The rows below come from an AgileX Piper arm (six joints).
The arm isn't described. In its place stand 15 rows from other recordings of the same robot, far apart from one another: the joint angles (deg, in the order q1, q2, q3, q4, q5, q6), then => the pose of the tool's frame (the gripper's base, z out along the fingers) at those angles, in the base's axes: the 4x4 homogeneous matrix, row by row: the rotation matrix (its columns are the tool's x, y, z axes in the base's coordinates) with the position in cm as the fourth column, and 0 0 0 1 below.
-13.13, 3.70, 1.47, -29.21, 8.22, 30.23 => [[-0.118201 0.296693 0.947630 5.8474], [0.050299 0.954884 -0.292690 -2.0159], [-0.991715 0.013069 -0.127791 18.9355], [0 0 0 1]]
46.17, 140.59, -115.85, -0.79, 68.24, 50.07 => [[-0.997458 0.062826 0.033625 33.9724], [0.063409 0.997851 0.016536 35.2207], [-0.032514 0.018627 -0.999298 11.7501], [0 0 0 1]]
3.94, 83.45, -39.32, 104.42, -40.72, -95.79 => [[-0.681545 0.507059 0.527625 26.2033], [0.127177 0.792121 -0.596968 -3.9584], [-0.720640 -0.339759 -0.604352 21.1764], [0 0 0 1]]
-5.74, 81.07, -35.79, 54.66, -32.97, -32.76 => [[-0.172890 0.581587 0.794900 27.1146], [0.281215 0.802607 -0.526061 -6.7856], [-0.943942 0.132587 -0.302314 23.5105], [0 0 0 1]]
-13.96, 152.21, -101.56, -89.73, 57.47, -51.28 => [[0.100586 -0.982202 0.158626 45.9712], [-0.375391 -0.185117 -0.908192 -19.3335], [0.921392 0.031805 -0.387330 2.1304], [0 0 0 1]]
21.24, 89.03, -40.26, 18.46, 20.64, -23.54 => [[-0.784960 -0.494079 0.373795 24.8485], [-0.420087 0.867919 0.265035 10.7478], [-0.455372 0.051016 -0.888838 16.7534], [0 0 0 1]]
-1.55, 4.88, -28.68, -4.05, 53.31, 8.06 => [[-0.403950 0.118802 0.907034 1.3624], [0.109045 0.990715 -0.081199 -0.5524], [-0.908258 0.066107 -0.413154 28.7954], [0 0 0 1]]
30.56, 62.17, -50.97, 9.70, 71.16, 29.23 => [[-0.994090 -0.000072 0.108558 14.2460], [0.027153 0.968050 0.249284 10.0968], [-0.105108 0.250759 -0.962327 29.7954], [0 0 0 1]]
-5.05, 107.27, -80.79, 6.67, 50.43, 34.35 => [[-0.701850 0.636888 0.319030 38.9720], [0.685958 0.725022 0.061691 -2.6259], [-0.192014 0.262139 -0.945735 22.3767], [0 0 0 1]]
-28.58, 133.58, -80.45, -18.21, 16.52, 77.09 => [[0.041426 0.938520 0.342731 38.8046], [0.955590 0.062955 -0.287897 -22.0602], [-0.291774 0.339437 -0.894232 4.7517], [0 0 0 1]]
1.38, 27.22, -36.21, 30.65, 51.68, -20.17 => [[-0.550951 -0.355680 0.754947 7.3237], [-0.013196 0.908229 0.418266 3.8171], [-0.834433 0.220482 -0.505083 32.2487], [0 0 0 1]]
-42.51, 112.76, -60.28, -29.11, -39.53, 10.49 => [[-0.238196 0.375680 0.895616 32.5150], [-0.066380 0.913704 -0.400922 -25.9825], [-0.968946 -0.154949 -0.192703 18.0970], [0 0 0 1]]
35.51, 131.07, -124.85, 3.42, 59.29, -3.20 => [[-0.692816 -0.618412 0.370907 41.2927], [-0.525449 0.785197 0.327671 30.0380], [-0.493871 0.032123 -0.868942 24.8085], [0 0 0 1]]
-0.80, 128.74, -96.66, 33.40, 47.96, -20.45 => [[-0.944781 -0.072399 0.319605 46.9148], [0.066907 0.912129 0.404407 3.0656], [-0.320800 0.403460 -0.856918 14.6536], [0 0 0 1]]
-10.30, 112.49, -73.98, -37.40, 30.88, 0.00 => [[-0.884607 -0.187906 0.426803 39.7865], [-0.369054 0.841575 -0.394400 -10.1137], [-0.285077 -0.506403 -0.813811 17.4977], [0 0 0 1]]
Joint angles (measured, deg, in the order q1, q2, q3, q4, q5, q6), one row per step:
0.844 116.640 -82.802 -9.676 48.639 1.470
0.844 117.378 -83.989 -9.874 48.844 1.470
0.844 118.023 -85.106 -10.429 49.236 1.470
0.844 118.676 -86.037 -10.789 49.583 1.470
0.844 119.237 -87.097 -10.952 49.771 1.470
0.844 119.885 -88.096 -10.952 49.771 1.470
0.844 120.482 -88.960 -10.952 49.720 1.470
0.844 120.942 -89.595 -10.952 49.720 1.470
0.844 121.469 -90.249 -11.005 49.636 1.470
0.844 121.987 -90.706 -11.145 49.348 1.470
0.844 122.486 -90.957 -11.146 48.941 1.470
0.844 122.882 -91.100 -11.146 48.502 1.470
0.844 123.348 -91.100 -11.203 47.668 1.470
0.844 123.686 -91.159 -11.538 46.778 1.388
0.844 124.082 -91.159 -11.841 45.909 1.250
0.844 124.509 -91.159 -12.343 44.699 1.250
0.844 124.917 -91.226 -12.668 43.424 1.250
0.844 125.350 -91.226 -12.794 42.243 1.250
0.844 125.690 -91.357 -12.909 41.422 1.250
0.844 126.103 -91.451 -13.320 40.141 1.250
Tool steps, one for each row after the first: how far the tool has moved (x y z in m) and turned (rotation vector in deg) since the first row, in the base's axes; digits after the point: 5 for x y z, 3 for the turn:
0.00420 -0.00021 -0.00016 -0.187 -0.250 0.064
0.00781 -0.00088 0.00002 -0.707 -0.344 0.266
0.01084 -0.00133 -0.00071 -1.056 -0.286 0.379
0.01441 -0.00151 -0.00020 -1.213 -0.602 0.420
0.01808 -0.00145 -0.00060 -1.209 -0.953 0.416
0.02134 -0.00140 -0.00121 -1.201 -1.270 0.421
0.02368 -0.00136 -0.00185 -1.199 -1.445 0.420
0.02625 -0.00137 -0.00289 -1.237 -1.655 0.456
0.02850 -0.00145 -0.00467 -1.334 -1.879 0.566
0.03025 -0.00134 -0.00722 -1.297 -2.031 0.635
0.03163 -0.00123 -0.00947 -1.256 -2.209 0.708
0.03318 -0.00110 -0.01275 -1.227 -2.563 0.873
0.03495 -0.00127 -0.01468 -1.454 -3.151 1.260
0.03650 -0.00139 -0.01735 -1.665 -3.592 1.688
0.03859 -0.00163 -0.02007 -1.974 -4.355 2.147
0.04093 -0.00164 -0.02234 -2.116 -5.265 2.535
0.04287 -0.00144 -0.02518 -2.093 -5.989 2.809
0.04465 -0.00131 -0.02686 -2.099 -6.585 3.014
0.04703 -0.00134 -0.02900 -2.298 -7.519 3.463

